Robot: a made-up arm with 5 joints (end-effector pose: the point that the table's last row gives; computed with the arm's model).
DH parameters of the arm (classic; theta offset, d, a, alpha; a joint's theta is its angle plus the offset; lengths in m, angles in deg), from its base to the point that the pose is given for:
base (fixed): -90 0.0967 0 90
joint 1: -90 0.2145 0.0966 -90
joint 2: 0 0.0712 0.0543 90
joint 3: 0 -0.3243 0.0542 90
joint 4: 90 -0.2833 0.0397 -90
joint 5: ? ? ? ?
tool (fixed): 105.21 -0.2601 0 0
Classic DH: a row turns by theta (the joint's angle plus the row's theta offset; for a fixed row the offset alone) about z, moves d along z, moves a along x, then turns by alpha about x.
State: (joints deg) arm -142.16 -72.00 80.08 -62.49 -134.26
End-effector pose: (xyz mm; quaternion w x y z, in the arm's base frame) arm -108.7 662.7 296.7 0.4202 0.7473 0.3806 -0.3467
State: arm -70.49 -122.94 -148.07 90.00 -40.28
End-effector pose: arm -621.0 -22.2 304.3 0.5836 -0.5364 -0.5937 -0.1390
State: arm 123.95 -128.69 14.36 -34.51 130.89
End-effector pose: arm -737.2 -241.0 597.1 0.6558 0.1585 0.7374 0.0316
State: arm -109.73 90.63 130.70 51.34 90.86
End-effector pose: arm -669.9 -94.1 -75.9 0.7626 0.5490 0.3291 -0.0940
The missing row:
joint 5: 74.79 0 0.2512 0
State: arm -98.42 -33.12 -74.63 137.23 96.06
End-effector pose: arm -419.5 419.3 4.8 0.8378 -0.3126 0.1145 -0.4328
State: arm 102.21 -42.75 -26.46 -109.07 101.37
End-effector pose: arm 165.8 -320.4 618.7 0.1389 -0.7720 0.1424 0.6037
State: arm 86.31 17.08 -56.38 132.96 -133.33
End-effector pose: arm 17.3 -19.0 412.1 0.0048 -0.8784 0.1275 -0.4606
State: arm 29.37 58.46 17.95 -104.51 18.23
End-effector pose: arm 8.2 -287.9 775.6 0.0552 -0.3210 -0.8899 0.3194
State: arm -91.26 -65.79 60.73 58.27 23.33
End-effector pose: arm 117.0 69.0 -396.7 0.5154 0.0408 0.5115 0.6863
